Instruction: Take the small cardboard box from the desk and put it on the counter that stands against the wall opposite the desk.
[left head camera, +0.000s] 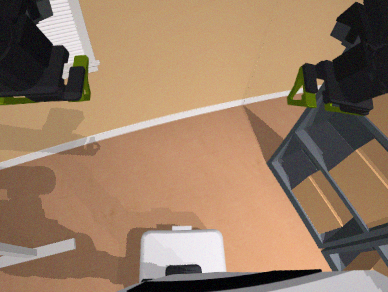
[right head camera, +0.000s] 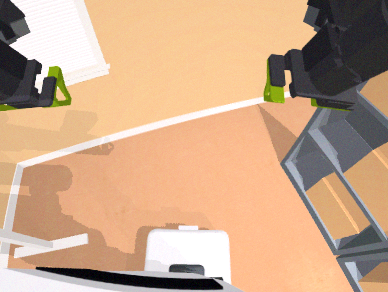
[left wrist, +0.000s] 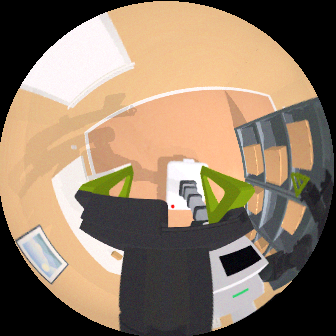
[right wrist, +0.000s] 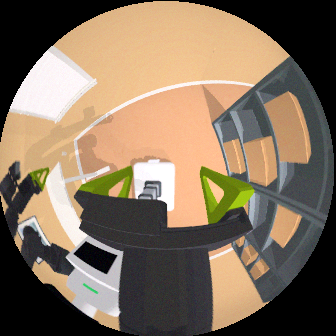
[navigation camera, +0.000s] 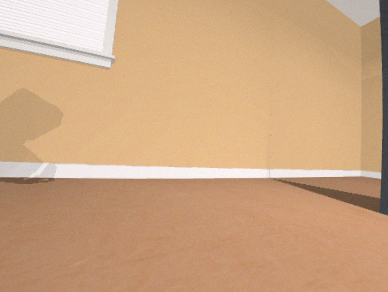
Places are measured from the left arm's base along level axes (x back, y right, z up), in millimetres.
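Pixels of known places: left gripper, between the fingertips: (left head camera: 63, 97) (right head camera: 50, 103) (left wrist: 166, 168) (right wrist: 45, 168); right gripper, between the fingertips: (left head camera: 307, 104) (right head camera: 288, 100) (left wrist: 293, 173) (right wrist: 165, 169).
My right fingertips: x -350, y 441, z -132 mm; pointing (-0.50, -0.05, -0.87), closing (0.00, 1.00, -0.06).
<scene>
For each thing: its top centre in the pictures, then the offset to it from my right fingertips. "spot": a spot on its surface instead. Level surfaces: height alone.
- small cardboard box, centre of its top: (left wrist: 115, 257) dx +839, dy -881, dz -278 mm
- white desk, height of its surface: dz -332 mm
- window with a white blind, a spot on its surface: (navigation camera: 55, 25) spot: dx -836, dy -1155, dz -314 mm
The small cardboard box (left wrist: 116, 255) is a tiny brown block on the white desk (left wrist: 75, 192) (right wrist: 59, 192), low in the left wrist view, partly cut off by my gripper's body. The desk's white foot (left head camera: 56, 248) (right head camera: 55, 246) shows at the lower left of both head views. My left gripper (left head camera: 47, 90) (right head camera: 31, 97) (left wrist: 166, 168) is open and empty, well away from the box. My right gripper (left head camera: 322, 100) (right head camera: 302, 95) (right wrist: 165, 169) is open and empty, near the grey shelving in the picture. The counter does not show in these views.
A grey shelf rack (left head camera: 296, 205) (right head camera: 309, 207) (navigation camera: 384, 100) with several large cardboard boxes stands at the right. A tan wall (left head camera: 175, 50) (navigation camera: 200, 100) with a white skirting board runs across ahead. A window with a white blind (left wrist: 75, 55) (navigation camera: 55, 25) is at the upper left.
</scene>
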